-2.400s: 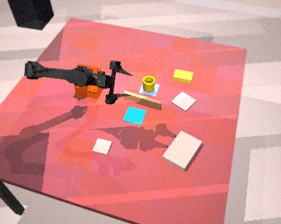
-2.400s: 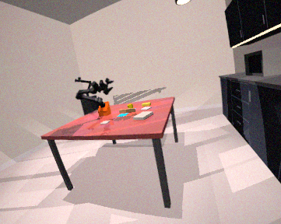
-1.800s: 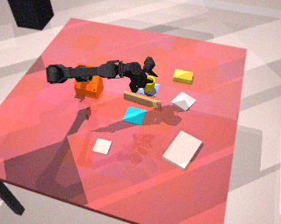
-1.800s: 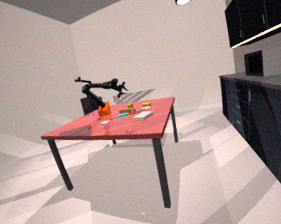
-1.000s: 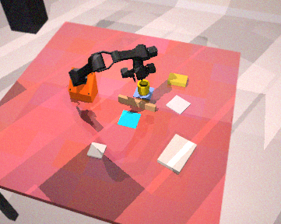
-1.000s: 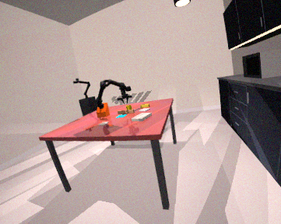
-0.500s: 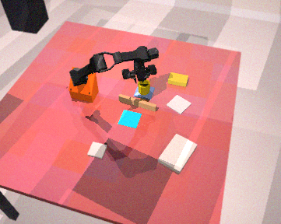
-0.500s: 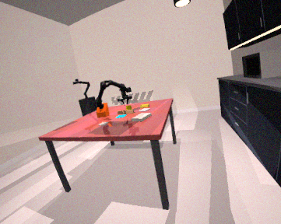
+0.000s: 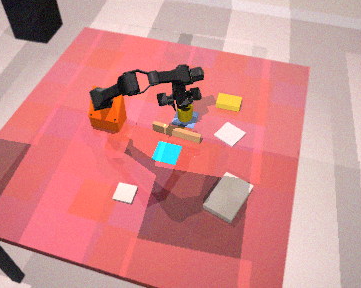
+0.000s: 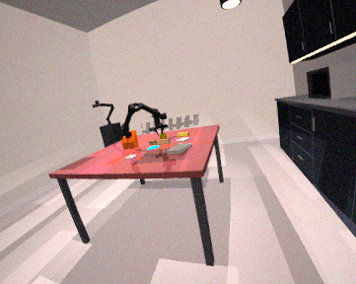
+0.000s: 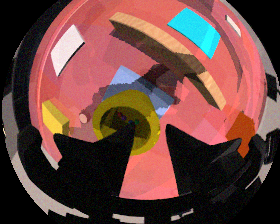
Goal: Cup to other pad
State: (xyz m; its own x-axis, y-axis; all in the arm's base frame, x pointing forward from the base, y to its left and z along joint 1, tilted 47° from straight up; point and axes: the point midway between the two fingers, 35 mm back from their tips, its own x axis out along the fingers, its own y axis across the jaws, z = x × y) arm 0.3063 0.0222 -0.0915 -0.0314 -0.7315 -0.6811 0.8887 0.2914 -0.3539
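Right now my gripper tip is 20 mm short of the yellow cup, 10 mm to the right of it and 20 mm above it. Also, from my gripper tip: pale blue pad (30 mm ahead, 10 mm to the left, 70 mm below); small white tile (100 mm behind, 440 mm to the right, 50 mm below); wooden bar (10 mm ahead, 100 mm to the right, 50 mm below).
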